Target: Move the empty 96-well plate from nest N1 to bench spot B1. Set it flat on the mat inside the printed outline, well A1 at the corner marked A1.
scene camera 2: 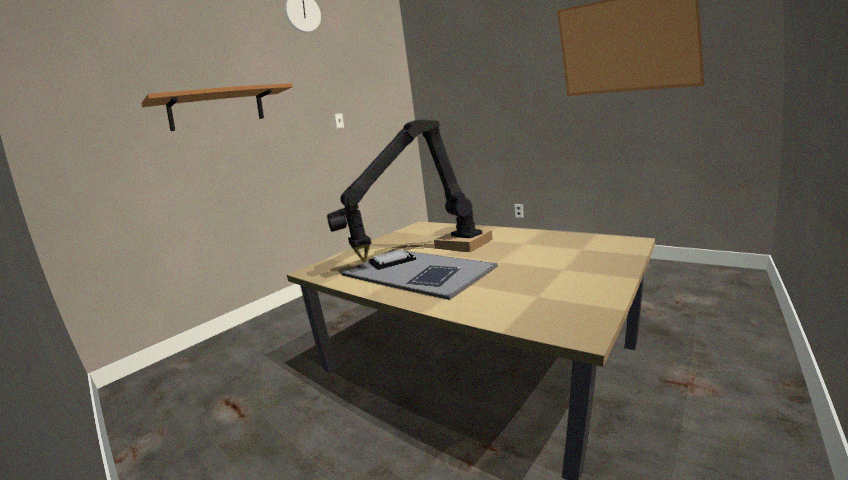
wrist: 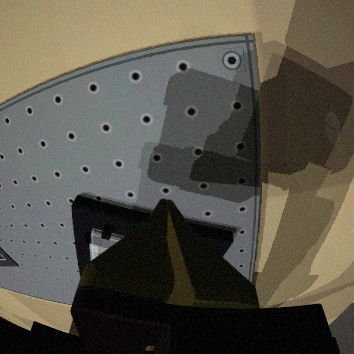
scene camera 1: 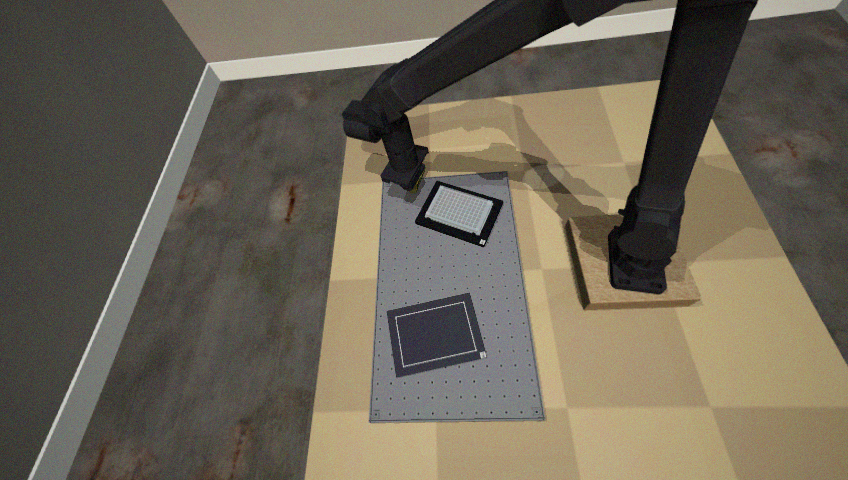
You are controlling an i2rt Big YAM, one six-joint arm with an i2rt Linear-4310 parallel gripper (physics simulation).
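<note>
The white 96-well plate sits in the black nest N1, whose A1 label is at the lower right corner in scene camera 1. In the wrist view the fingers hide most of the plate and nest. My gripper is shut and empty, beside the nest near the board's corner, apart from the plate. The dark mat of B1 bears a white outline, with its A1 label at the lower right corner in scene camera 1.
Nest and mat lie on a grey perforated board on the checkered table. The arm's base stands on a wooden block beside the board. The arm's shadow falls across the board's corner in the wrist view.
</note>
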